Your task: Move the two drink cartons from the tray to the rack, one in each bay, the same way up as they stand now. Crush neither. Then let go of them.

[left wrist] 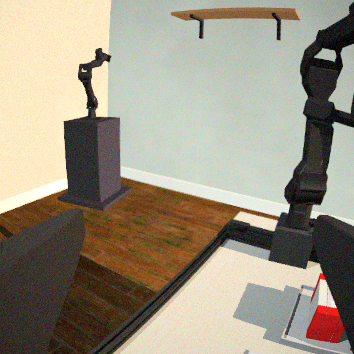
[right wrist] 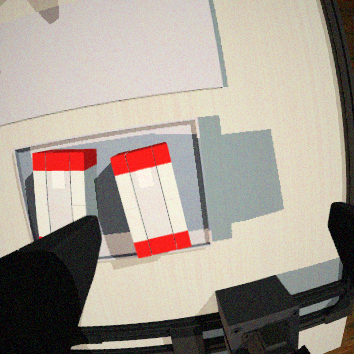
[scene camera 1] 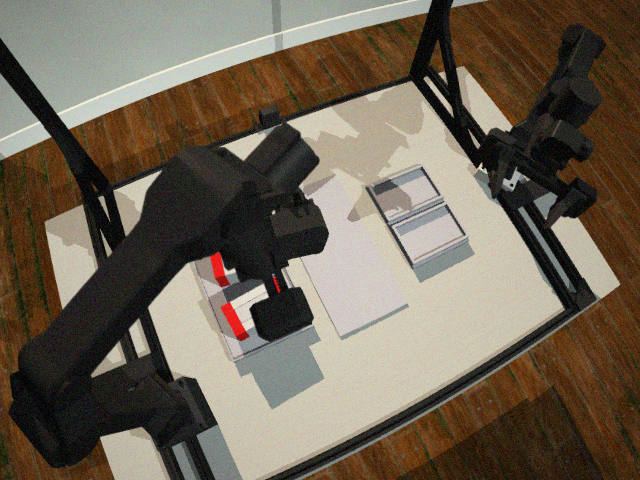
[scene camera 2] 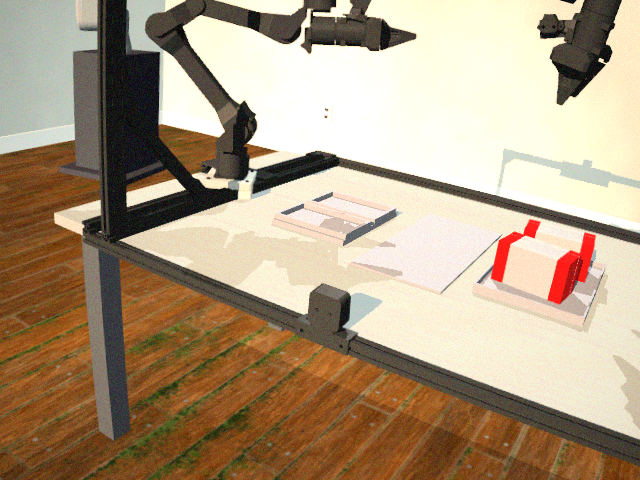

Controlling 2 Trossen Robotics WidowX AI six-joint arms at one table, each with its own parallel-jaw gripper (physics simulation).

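Places are measured from the left arm's base along level axes (x right, y ahead, z up), in millimetres.
Pixels of known places: left gripper, between the fingertips: (left wrist: 203, 225) (scene camera 1: 520, 213) (scene camera 2: 413, 35); right gripper, between the fingertips: (left wrist: 350, 184) (right wrist: 218, 222) (scene camera 1: 279, 280) (scene camera 2: 566, 100); left arm's base, origin of its link: (scene camera 2: 230, 175); right arm's base, origin of its link: (left wrist: 296, 222) (right wrist: 266, 342) (scene camera 1: 170, 413).
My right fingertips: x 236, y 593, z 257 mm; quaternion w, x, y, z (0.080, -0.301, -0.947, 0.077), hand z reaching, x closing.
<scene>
Ahead of a thing's pixels: the offset from my right fingertips to its top centre. "spot": to the spot under its first point.
Two white cartons with red ends lie side by side in the tray {dx +101, dy -12, dz -277 mm} (scene camera 1: 247, 353) (scene camera 2: 527, 304) (right wrist: 201, 190). One carton {dx +52, dy +19, dz -219 mm} (scene camera 1: 250, 302) (right wrist: 152, 200) (left wrist: 325, 325) lies at a slant; the other carton {dx +136, dy -47, dz -218 mm} (scene camera 1: 219, 268) (scene camera 2: 532, 263) (right wrist: 60, 195) lies straighter. The two-bay rack {dx -112, dy -363, dz -273 mm} (scene camera 1: 416, 212) (scene camera 2: 310, 230) holds nothing. My right gripper (scene camera 2: 568, 99) (right wrist: 218, 222) is open, points down and hangs above the tray; its fingertips are hidden in scene camera 1. My left gripper (scene camera 1: 521, 210) (scene camera 2: 415, 36) (left wrist: 203, 225) is open, high up and away from the cartons.
A thin flat slab (scene camera 1: 356, 268) (scene camera 2: 429, 253) (right wrist: 100, 55) lies between tray and rack. A small camera block {spot: dx +305, dy -368, dz -244 mm} (scene camera 1: 268, 116) (scene camera 2: 328, 307) sits on the table's frame edge. Black uprights (scene camera 1: 447, 77) (scene camera 2: 112, 103) rise at the table's sides. The right arm reaches over the tray.
</scene>
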